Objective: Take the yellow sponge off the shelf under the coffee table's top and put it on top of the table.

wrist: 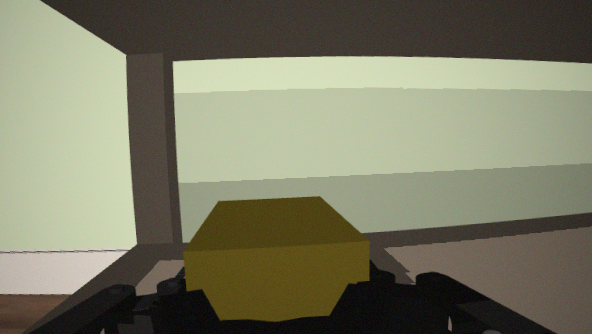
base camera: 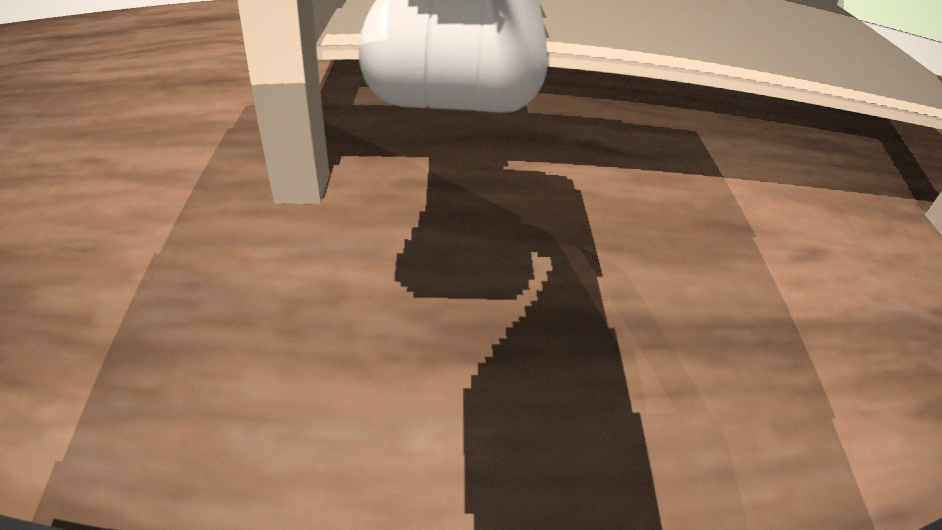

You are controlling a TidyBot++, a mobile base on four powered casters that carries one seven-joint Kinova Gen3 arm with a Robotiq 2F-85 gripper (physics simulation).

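Places are measured from the arm's base along level axes (x ahead, y left, z up), in millimetres.
Pixels of known places: gripper, fingertip midpoint: (wrist: 277,270).
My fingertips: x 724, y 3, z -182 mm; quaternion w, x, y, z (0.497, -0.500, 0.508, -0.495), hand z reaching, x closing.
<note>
For each thing: its middle in the pictures, then the offset to it from my fingertips. "spot": a spot on its surface instead.
- yellow sponge at the middle of its body: (wrist: 274,261) dx -1, dy +1, dz +5 mm
- coffee table's top at a spot on its surface: (wrist: 350,27) spot: dx +216, dy -87, dz +186 mm
- table leg at the middle of its body: (wrist: 157,203) dx +316, dy +167, dz -14 mm
The yellow sponge (wrist: 277,225) is between the two black fingers at the bottom middle of the wrist view. My gripper (wrist: 277,270) is shut on it, one finger at each side. They are in the space between the shelf (wrist: 505,275) (base camera: 698,39) and the dark underside of the coffee table's top (wrist: 350,27). The sponge's upper face shows higher in the wrist view than the shelf's far edge. Its underside is hidden, so a gap to the shelf cannot be judged. The gripper and sponge do not show in the base view.
A table leg (wrist: 147,150) stands at the far left in the wrist view. Another leg (base camera: 283,125) stands left of the white arm (base camera: 454,62) in the base view. The arm is in front of the shelf's front edge. A pale green wall (wrist: 60,125) is behind the table.
</note>
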